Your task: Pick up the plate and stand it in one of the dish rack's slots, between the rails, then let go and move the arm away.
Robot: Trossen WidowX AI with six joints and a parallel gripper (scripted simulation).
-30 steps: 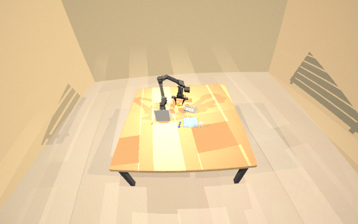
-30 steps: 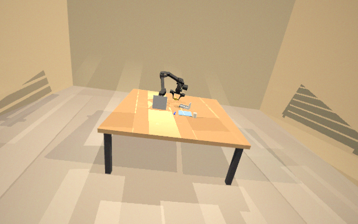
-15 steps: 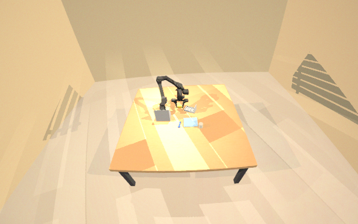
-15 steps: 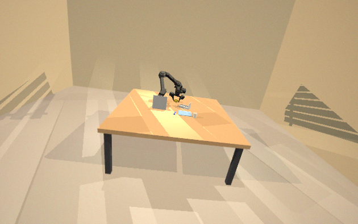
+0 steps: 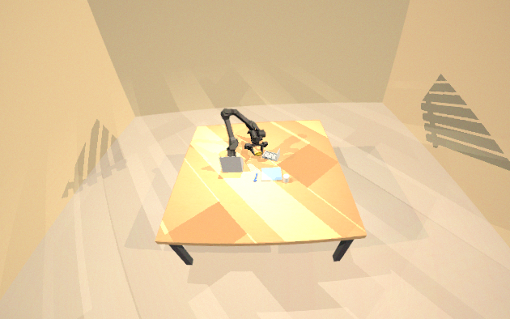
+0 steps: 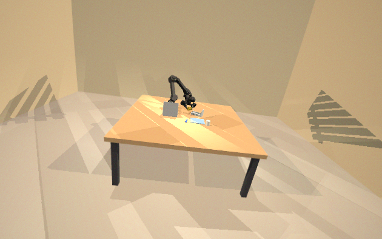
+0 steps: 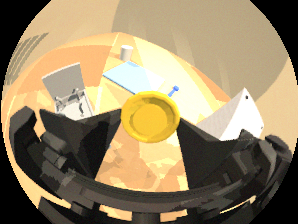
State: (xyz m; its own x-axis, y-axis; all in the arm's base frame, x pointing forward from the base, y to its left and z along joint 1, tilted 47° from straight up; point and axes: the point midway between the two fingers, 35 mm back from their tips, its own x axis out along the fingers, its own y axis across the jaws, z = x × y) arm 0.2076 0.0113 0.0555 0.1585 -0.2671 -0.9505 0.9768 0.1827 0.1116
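Now: gripper tip 100 mm short of the grey dish rack, 40 mm to the right of it and 50 mm above it. The rest, counted from my gripper tip: light blue mat 70 mm ahead, 160 mm to the right, 70 mm below; then yellow plate 10 mm to the left; then blue spoon 50 mm behind, 180 mm to the right, 70 mm below.
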